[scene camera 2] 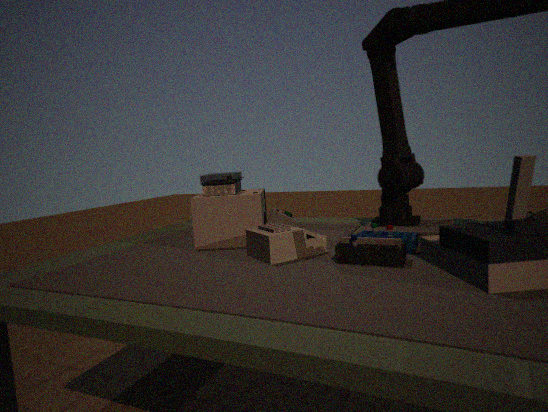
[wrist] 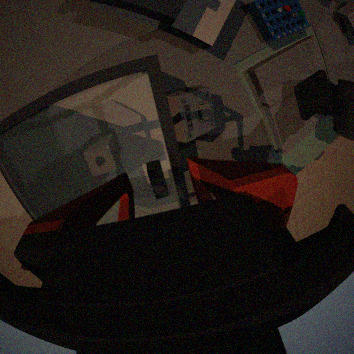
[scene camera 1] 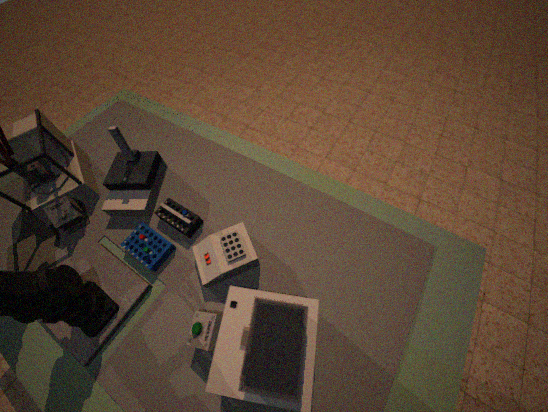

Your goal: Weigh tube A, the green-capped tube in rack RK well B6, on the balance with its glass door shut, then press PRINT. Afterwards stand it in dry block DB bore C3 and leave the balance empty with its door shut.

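Frame: origin at the arm's base, x ahead, y left, z up, level; metres.
Seen in the pictures: gripper, between the fingertips: [wrist: 158, 173] [scene camera 1: 11, 159]; arm's base, origin of its link: [scene camera 2: 396, 223] [wrist: 311, 93] [scene camera 1: 93, 308].
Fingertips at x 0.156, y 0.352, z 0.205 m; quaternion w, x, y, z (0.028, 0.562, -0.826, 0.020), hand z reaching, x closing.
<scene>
Pixels of each thing's top centre, then the offset from my fingertips to it. "pt": a spot on its surface instead.
- Tube A's green cap, centre of its top: [wrist: 302, 12] [scene camera 2: 374, 223] [scene camera 1: 145, 249] dy -0.373, dx +0.031, dz -0.171 m
- blue rack RK, centre of its top: [wrist: 284, 12] [scene camera 2: 386, 235] [scene camera 1: 145, 244] dy -0.345, dx +0.040, dz -0.195 m
- red-capped tube, centre of its top: [scene camera 2: 389, 225] [scene camera 1: 141, 236] dy -0.335, dx +0.050, dz -0.171 m
- balance, centre of its top: [scene camera 1: 237, 339] [scene camera 2: 244, 172] dy -0.723, dx +0.019, dz -0.035 m
- balance's framed glass, a spot on its surface: [wrist: 165, 130] pt dy -0.020, dx +0.017, dz -0.012 m
- small dark handle, a spot on its surface: [wrist: 156, 180] pt dy +0.005, dx -0.005, dz -0.003 m
- dry block DB, centre of its top: [scene camera 2: 284, 224] [scene camera 1: 221, 249] dy -0.553, dx +0.141, dz -0.155 m
- small box with a green button, centre of its top: [scene camera 1: 196, 328] dy -0.621, dx -0.027, dz -0.150 m
- black box, centre of its top: [scene camera 2: 370, 238] [scene camera 1: 174, 212] dy -0.357, dx +0.155, dz -0.177 m
- dark device with a lever, a spot on its surface: [scene camera 1: 131, 172] pt dy -0.157, dx +0.176, dz -0.145 m
Tube A's green cap [scene camera 1: 145, 248] [scene camera 2: 374, 225] [wrist: 301, 14] shows in the blue rack RK [scene camera 1: 159, 255] [scene camera 2: 399, 237] [wrist: 272, 24], beside a red-capped tube [scene camera 1: 141, 236] [scene camera 2: 389, 226]. The balance [scene camera 1: 231, 351] [scene camera 2: 225, 221] is a white box with a dark glass top. In the wrist view my gripper [wrist: 158, 173] hangs above the balance's framed glass [wrist: 165, 130]. Its red fingers stand partly apart with nothing between them, and a small dark handle [wrist: 156, 180] lies below the gap. The dry block DB [scene camera 1: 211, 266] [scene camera 2: 285, 245] stands between the rack and the balance. The gripper is out of both scene views.
A small box with a green button [scene camera 1: 197, 328] sits at the balance's left. A black box [scene camera 1: 178, 217] [scene camera 2: 370, 251] and a dark device with a lever [scene camera 1: 131, 172] stand behind the rack. The arm's column [scene camera 2: 395, 143] rises by the rack. A green border [scene camera 1: 313, 180] edges the mat.
</scene>
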